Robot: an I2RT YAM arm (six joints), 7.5 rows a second.
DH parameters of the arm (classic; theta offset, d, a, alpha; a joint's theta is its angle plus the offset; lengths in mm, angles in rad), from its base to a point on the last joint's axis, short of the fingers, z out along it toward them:
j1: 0 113.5 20 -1.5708
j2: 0 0 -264 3.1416
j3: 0.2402 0 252.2 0
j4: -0.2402 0 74 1.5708
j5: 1.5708 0 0 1.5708
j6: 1.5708 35.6 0 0
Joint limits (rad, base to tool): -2.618..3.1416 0..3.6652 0..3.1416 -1.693..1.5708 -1.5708..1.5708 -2.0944..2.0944
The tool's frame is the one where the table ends.
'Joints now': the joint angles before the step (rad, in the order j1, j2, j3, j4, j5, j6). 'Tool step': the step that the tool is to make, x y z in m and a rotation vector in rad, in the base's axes. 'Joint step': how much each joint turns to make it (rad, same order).
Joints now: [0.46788 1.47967 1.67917 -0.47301 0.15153 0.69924]
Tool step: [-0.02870 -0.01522 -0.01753 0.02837 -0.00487 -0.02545]
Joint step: [0.00003 -0.14688 -0.20107 0.06663 0.01847 0.02941]
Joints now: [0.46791 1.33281 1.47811 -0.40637 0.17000 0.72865]
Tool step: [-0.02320 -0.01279 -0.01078 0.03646 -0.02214 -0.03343]
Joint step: [-0.00004 -0.11551 -0.13757 0.05271 0.02690 0.03051]
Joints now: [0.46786 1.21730 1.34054 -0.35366 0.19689 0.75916]
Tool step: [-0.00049 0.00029 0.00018 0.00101 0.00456 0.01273]
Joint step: [0.00010 -0.00028 0.00230 -0.00619 -0.01297 -0.00003]
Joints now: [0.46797 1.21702 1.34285 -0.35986 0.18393 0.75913]
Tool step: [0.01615 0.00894 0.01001 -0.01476 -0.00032 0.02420]
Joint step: [-0.00009 0.07941 0.09600 -0.01969 -0.02051 -0.01890]
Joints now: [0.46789 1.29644 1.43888 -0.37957 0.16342 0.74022]
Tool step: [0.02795 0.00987 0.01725 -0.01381 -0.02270 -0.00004]
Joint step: [-0.01275 0.12615 0.16210 -0.01778 -0.00730 -0.02508]
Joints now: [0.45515 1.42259 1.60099 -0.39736 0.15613 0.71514]
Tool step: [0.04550 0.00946 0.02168 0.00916 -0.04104 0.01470]
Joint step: [-0.03636 0.19464 0.25827 -0.02005 -0.04829 -0.01906]
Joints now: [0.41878 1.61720 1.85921 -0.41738 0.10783 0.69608]
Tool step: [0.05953 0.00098 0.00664 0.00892 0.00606 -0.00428]
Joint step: [-0.06052 0.25572 0.34090 -0.08745 -0.05722 0.00052]
